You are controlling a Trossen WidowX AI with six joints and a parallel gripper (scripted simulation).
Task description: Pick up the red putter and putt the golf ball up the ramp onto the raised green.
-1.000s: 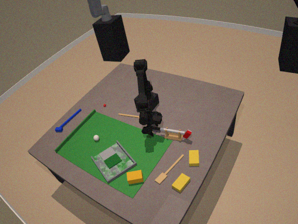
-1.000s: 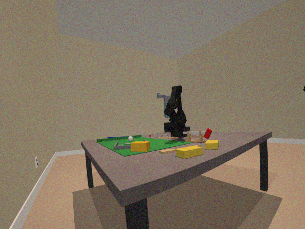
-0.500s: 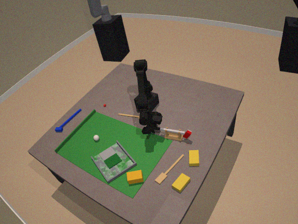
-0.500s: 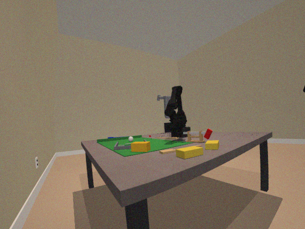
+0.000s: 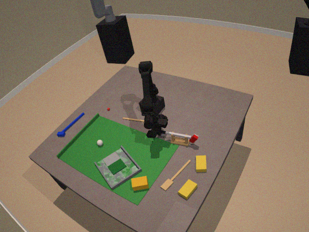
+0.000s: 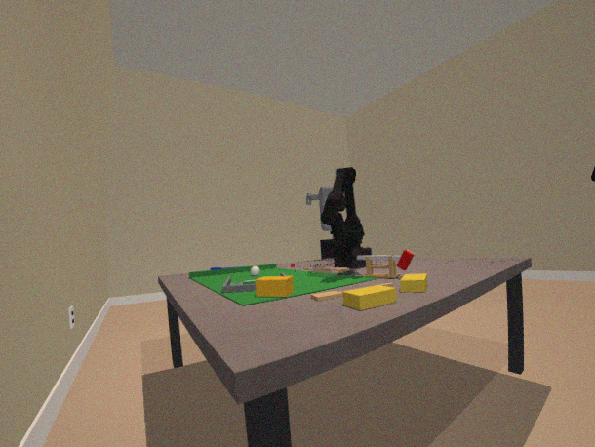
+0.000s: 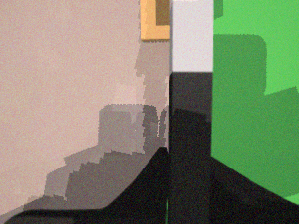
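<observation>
Now: gripper tip 110 mm to the right of the red putter and 20 mm below it. Also, from my gripper tip: wooden stand 130 mm to the left, 10 mm below; then green mat 270 mm to the right, 200 mm ahead, 40 mm below; then orange block 380 mm ahead, 20 mm below, 10 mm to the left.
</observation>
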